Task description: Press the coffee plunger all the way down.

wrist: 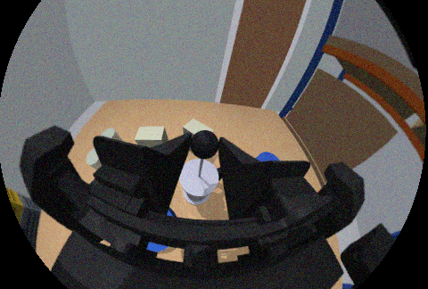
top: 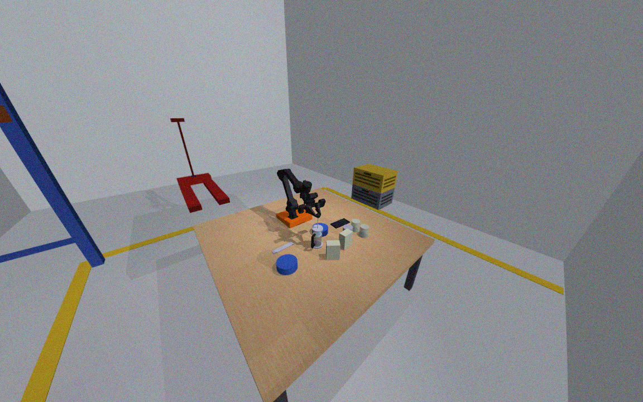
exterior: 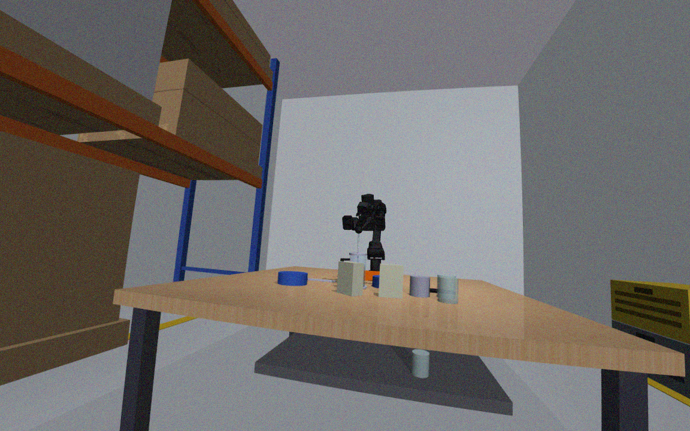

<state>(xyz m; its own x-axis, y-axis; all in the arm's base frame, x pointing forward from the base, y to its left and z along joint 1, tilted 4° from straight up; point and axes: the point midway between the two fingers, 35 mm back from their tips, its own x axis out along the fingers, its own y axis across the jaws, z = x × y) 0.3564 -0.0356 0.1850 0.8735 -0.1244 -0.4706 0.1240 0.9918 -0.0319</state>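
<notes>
My gripper tip is 120 mm above the coffee press, 10 mm to the left of it and 10 mm past it. Round my gripper tip: thin pale strip (230 mm below, 190 mm to the right, 140 mm behind); then dark flat pad (320 mm to the left, 230 mm below, 110 mm behind).
</notes>
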